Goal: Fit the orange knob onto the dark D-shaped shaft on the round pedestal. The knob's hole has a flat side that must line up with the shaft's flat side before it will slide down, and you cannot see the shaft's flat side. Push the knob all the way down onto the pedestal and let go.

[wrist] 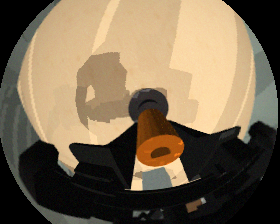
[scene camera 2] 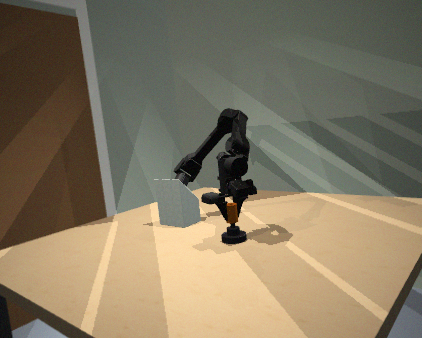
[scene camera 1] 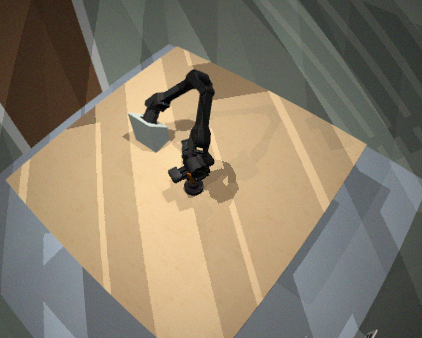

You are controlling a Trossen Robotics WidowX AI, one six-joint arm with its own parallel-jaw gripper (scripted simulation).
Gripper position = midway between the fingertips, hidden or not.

My gripper point(scene camera 2: 231, 219) carries an orange knob point(wrist: 158, 143). Further things: a dark round pedestal point(wrist: 146, 98).
My gripper also shows in the wrist view point(wrist: 152, 124).
